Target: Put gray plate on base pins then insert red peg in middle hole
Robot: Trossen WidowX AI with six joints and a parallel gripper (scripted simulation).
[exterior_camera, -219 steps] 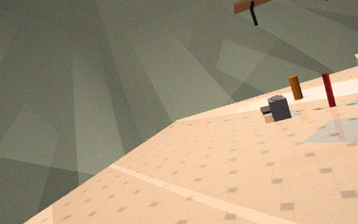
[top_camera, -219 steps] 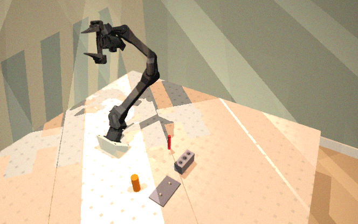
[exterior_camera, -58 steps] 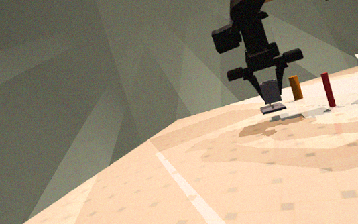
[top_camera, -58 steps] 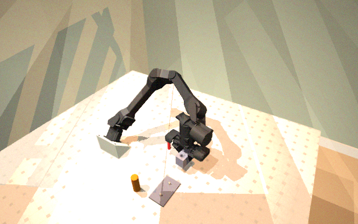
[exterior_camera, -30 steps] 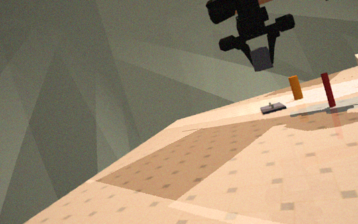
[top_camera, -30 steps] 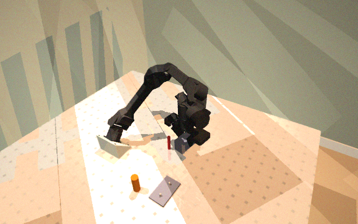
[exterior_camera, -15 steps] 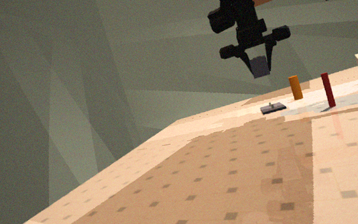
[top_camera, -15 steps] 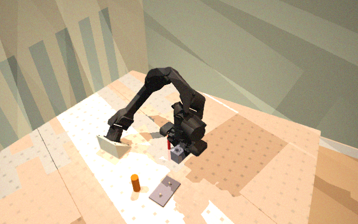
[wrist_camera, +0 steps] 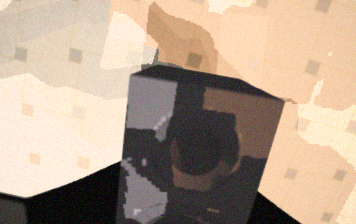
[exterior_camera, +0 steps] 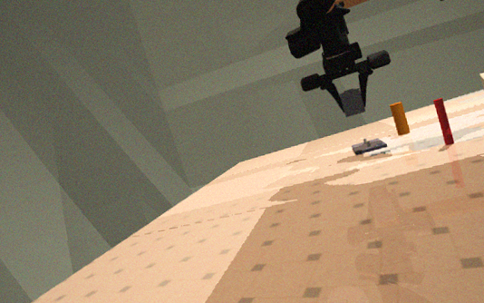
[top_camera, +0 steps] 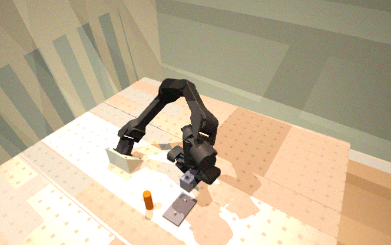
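My gripper tip is 7 cm to the left of the base and 9 cm above it. From my gripper tip the other things lie so: red peg (14 cm behind, 11 cm to the left, 6 cm below); then orange cylinder (10 cm behind, 14 cm to the right, 6 cm below); then gray plate (3 cm above).
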